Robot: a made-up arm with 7 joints.
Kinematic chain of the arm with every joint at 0, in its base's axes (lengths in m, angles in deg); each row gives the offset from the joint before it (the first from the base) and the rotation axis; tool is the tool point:
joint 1: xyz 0 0.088 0 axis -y
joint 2: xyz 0 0.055 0 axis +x
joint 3: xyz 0 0 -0.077 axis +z
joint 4: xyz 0 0 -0.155 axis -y
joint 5: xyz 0 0 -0.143 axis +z
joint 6: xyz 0 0 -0.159 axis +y
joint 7: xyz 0 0 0 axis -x
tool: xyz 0 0 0
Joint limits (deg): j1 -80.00..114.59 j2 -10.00..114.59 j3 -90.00..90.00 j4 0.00..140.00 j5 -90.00..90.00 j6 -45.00..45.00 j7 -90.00..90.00
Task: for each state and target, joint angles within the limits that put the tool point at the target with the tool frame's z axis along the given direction. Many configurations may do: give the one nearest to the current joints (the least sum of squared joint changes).
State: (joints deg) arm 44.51 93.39 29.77 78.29 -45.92 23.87 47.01
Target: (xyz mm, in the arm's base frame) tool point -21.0 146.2 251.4 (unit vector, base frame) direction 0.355 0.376 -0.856
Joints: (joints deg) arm 51.45 108.03 41.71 125.50 -65.16 32.53 14.83
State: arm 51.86 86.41 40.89 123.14 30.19 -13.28 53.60
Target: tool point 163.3 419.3 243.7 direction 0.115 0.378 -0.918
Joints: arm 70.86 55.26 18.75 82.88 45.26 -24.62 34.29
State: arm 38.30 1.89 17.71 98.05 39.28 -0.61 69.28
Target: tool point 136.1 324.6 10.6 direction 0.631 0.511 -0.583
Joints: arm 25.09 -5.44 55.42 131.81 86.30 -0.61 90.00
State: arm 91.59 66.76 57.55 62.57 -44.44 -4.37 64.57
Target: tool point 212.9 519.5 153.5 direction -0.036 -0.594 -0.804
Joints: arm 103.92 23.48 68.50 62.08 -29.85 -14.76 30.68
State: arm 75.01 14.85 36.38 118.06 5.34 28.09 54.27
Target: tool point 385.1 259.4 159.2 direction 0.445 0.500 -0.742
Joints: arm 78.22 -8.71 35.49 72.49 32.95 27.81 88.79
